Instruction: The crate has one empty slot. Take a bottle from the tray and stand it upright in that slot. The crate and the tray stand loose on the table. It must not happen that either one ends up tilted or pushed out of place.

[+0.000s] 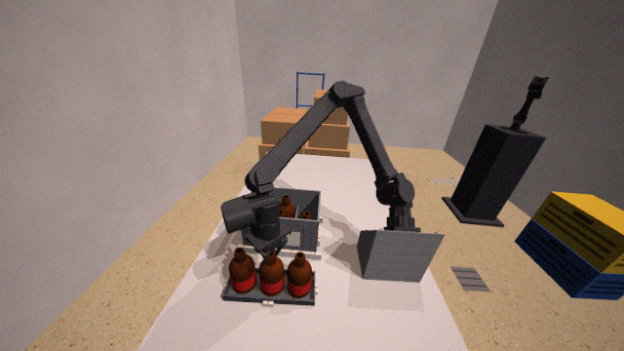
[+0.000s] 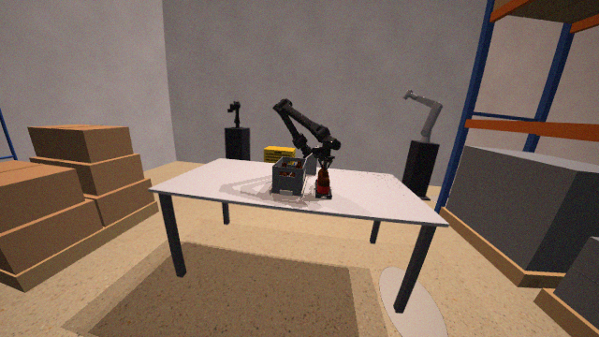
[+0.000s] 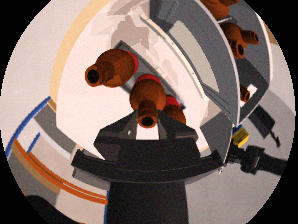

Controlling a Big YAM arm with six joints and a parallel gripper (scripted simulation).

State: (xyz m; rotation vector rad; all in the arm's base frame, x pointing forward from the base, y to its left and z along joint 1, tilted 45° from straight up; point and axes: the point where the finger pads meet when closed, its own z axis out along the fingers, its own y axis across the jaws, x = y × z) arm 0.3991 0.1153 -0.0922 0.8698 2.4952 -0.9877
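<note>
Now: hand 6 cm above the brown bottle. From my hand the other things lie so: grey crate: 22 cm to the right, 6 cm below, 1 cm ahead; dark tray: 14 cm below.
</note>
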